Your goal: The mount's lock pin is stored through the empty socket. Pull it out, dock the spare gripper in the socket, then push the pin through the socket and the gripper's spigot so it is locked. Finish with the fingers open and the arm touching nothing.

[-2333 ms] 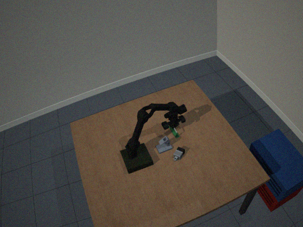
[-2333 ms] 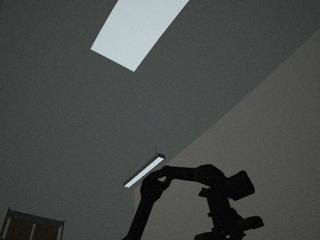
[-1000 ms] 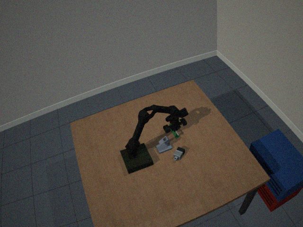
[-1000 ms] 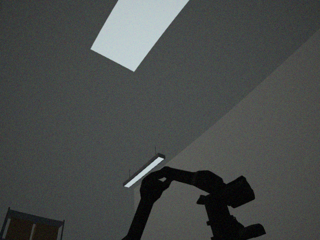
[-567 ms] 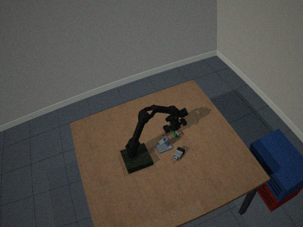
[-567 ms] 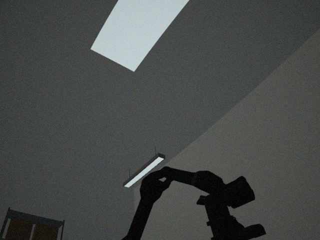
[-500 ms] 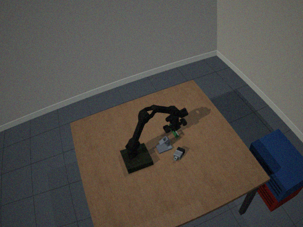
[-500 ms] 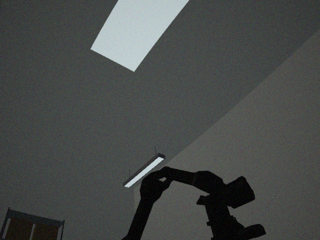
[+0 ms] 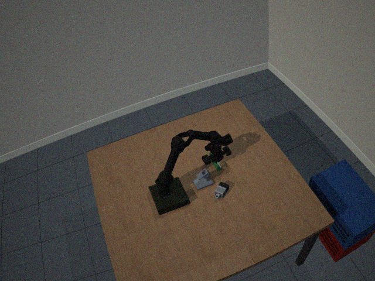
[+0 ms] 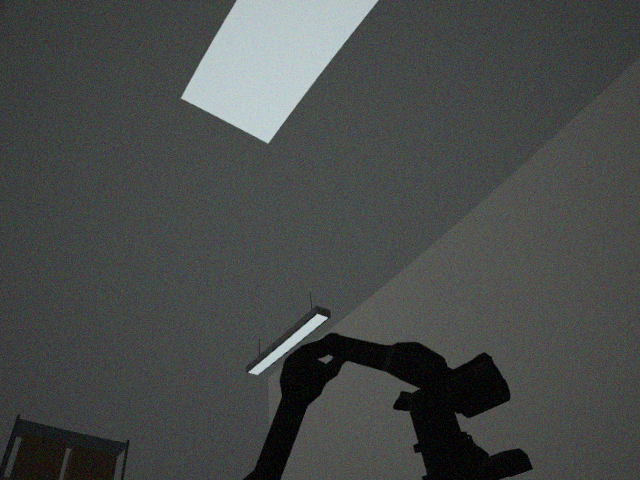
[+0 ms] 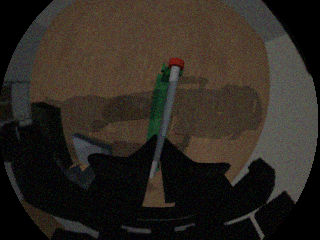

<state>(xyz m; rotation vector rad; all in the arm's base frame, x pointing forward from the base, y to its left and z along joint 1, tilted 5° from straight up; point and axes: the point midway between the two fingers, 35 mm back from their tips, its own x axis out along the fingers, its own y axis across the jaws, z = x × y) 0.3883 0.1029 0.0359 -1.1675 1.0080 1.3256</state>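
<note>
My gripper tip is now 2 cm to the right of the green pin cradle. The rest, counted from my gripper tip: grey mount: 12 cm behind, 10 cm to the right, 3 cm above; spare gripper: 22 cm to the right, 6 cm behind.
</note>
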